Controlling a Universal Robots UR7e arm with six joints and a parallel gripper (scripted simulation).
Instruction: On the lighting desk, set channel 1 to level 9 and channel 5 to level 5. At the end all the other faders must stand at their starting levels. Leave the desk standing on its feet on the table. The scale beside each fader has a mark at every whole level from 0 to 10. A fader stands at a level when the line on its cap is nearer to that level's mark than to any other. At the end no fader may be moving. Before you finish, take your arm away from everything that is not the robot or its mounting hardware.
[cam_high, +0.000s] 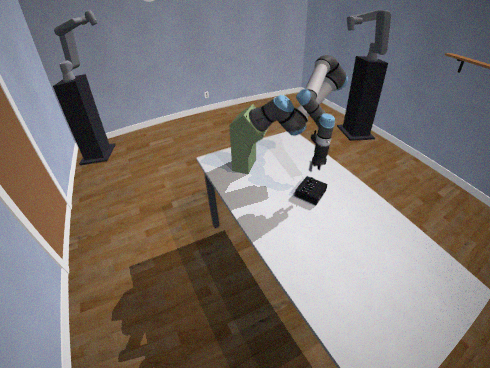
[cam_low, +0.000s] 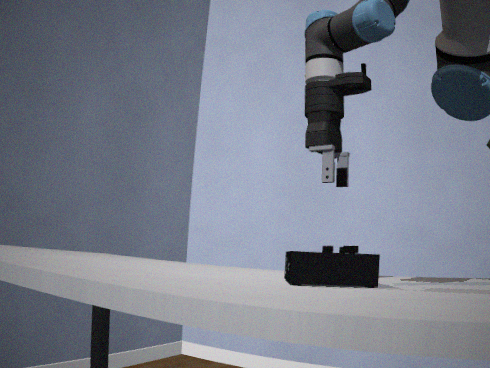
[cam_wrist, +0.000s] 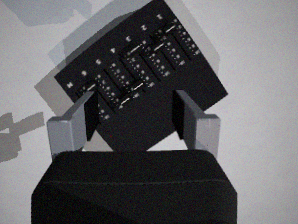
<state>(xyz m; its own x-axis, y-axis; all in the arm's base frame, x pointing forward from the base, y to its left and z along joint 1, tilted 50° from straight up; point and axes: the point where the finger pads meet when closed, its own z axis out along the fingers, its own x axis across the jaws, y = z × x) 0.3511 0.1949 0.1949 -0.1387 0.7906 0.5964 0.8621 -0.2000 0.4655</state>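
My hand is 130 mm above the channel 1 fader cap, 60 mm past it and 20 mm to the right of it. From my hand the other things lie so: channel 2 fader cap (130 mm below, 40 mm behind, 10 mm to the left); then channel 3 fader cap (130 mm below, 30 mm behind, 10 mm to the right); then channel 5 fader cap (130 mm below, 30 mm ahead, 10 mm to the right).
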